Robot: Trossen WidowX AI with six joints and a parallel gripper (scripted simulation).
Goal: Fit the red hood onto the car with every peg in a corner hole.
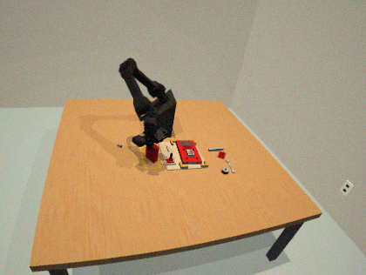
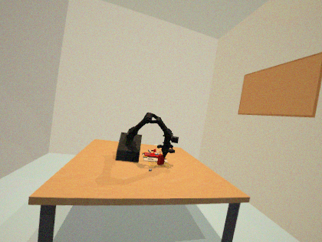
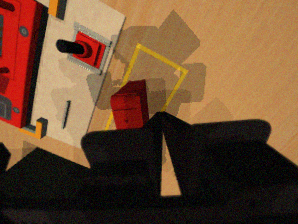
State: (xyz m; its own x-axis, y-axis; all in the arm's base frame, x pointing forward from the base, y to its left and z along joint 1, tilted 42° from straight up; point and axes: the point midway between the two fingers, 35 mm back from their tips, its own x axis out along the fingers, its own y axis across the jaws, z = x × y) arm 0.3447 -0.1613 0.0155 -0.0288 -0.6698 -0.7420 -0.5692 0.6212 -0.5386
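Right now the red hood is 20 mm behind my gripper tip, 20 mm to the left of it and 30 mm below it. Round my gripper tip: wheel: 100 mm ahead, 400 mm to the left, 70 mm below; then grey bar: 90 mm behind, 420 mm to the left, 70 mm below.
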